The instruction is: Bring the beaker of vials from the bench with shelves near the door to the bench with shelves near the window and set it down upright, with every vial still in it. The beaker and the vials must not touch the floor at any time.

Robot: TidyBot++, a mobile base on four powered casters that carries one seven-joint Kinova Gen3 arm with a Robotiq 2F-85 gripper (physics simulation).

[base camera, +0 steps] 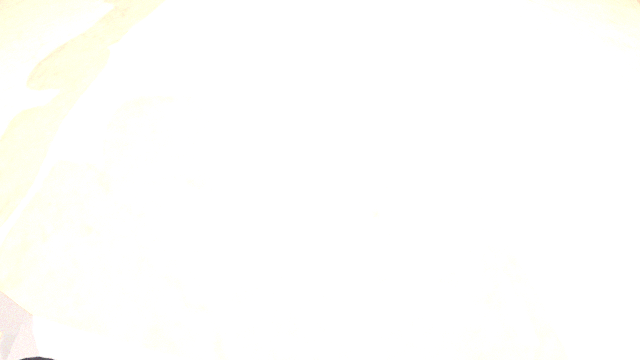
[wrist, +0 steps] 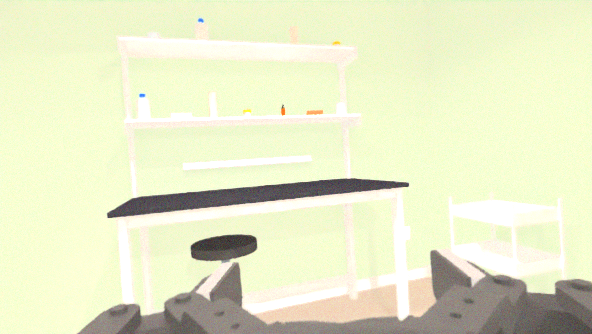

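Note:
A bench with shelves (wrist: 265, 196) stands against the green wall in the wrist view, with a black top, white legs and two white shelves above. Whether it is the one near the door or the one near the window cannot be told. The beaker of vials does not show on its black top or elsewhere in the wrist view. My gripper (wrist: 334, 277) is open and empty, its two fingers wide apart at the bottom of the wrist view, and the bench is some distance beyond them. The base camera view is almost fully washed out, and no beaker or gripper can be made out there.
A round black stool (wrist: 224, 247) stands at the bench's front left. A white cart (wrist: 532, 218) stands to the right of the bench. The lower shelf holds a blue-capped bottle (wrist: 143, 108), a small orange bottle (wrist: 283, 111) and other items. Another blue-capped bottle (wrist: 201, 31) stands on the upper shelf.

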